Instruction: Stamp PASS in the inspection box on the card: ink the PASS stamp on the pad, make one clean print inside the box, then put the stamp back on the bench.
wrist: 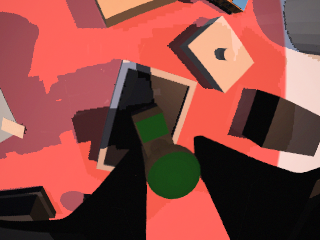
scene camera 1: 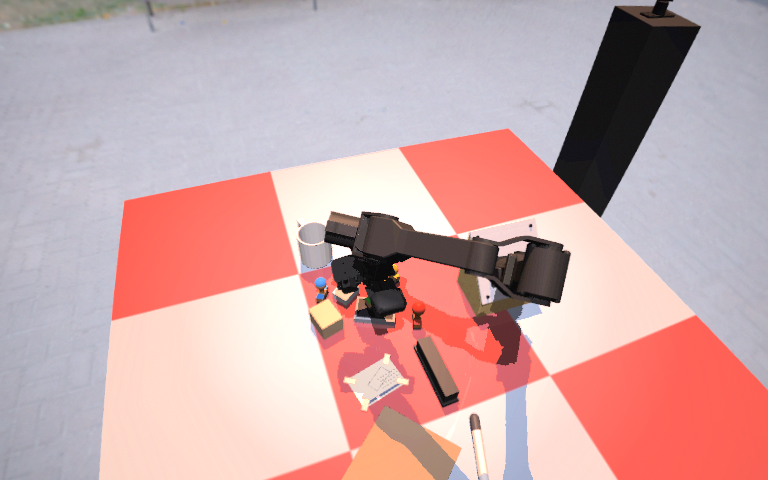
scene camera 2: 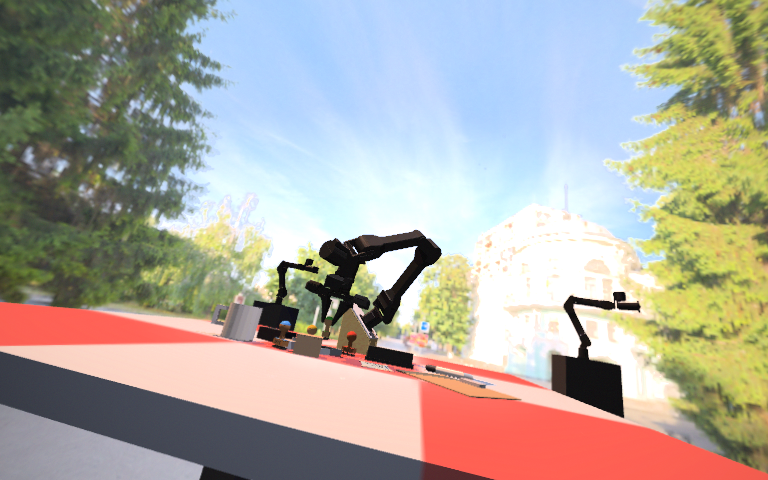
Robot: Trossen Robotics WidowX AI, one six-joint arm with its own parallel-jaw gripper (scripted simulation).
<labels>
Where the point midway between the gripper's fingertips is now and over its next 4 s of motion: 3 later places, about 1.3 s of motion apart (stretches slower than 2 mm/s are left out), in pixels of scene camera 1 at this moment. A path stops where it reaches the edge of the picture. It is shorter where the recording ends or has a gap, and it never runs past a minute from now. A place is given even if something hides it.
My gripper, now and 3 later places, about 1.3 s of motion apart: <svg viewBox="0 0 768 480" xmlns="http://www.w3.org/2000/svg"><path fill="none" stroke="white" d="M371 292L372 298L371 294L371 333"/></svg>
</labels>
